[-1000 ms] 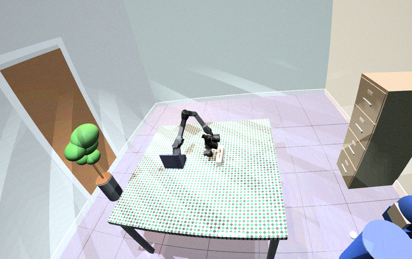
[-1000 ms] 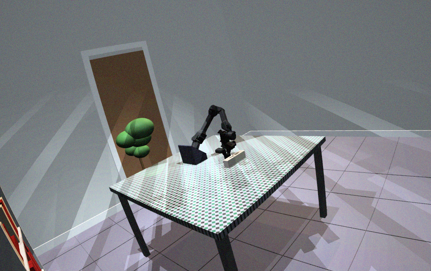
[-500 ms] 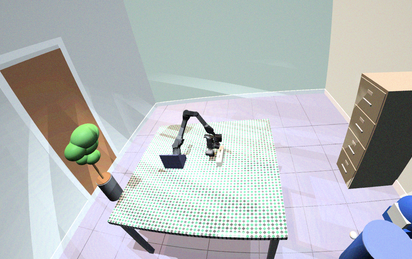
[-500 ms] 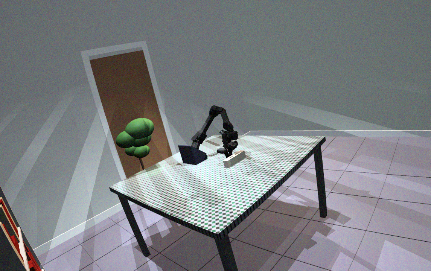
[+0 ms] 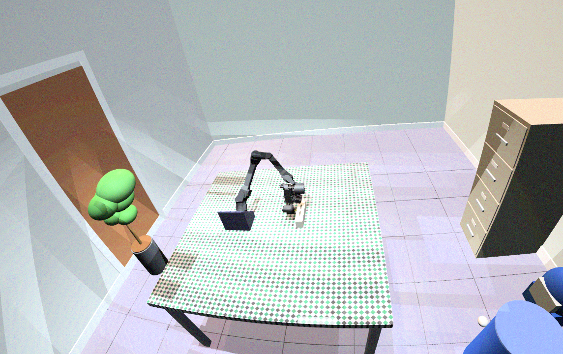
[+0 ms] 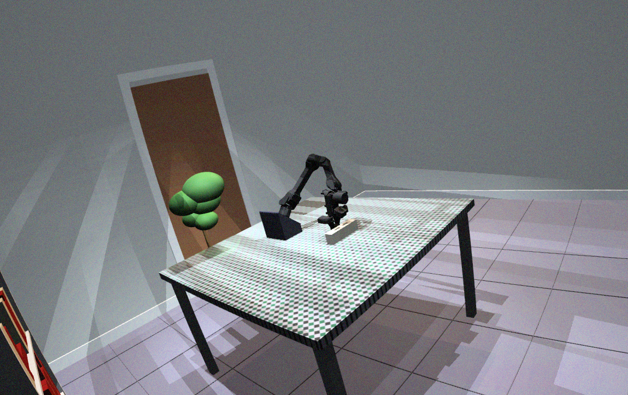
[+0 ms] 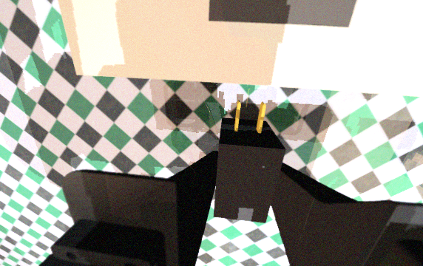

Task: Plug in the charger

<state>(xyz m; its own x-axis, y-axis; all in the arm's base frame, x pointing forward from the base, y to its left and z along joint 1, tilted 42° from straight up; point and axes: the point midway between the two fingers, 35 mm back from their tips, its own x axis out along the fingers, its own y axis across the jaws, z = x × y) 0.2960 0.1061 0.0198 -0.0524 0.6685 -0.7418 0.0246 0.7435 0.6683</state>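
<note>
Now: the two-prong charger 2 cm ahead of my gripper tip and 1 cm above it.
</note>
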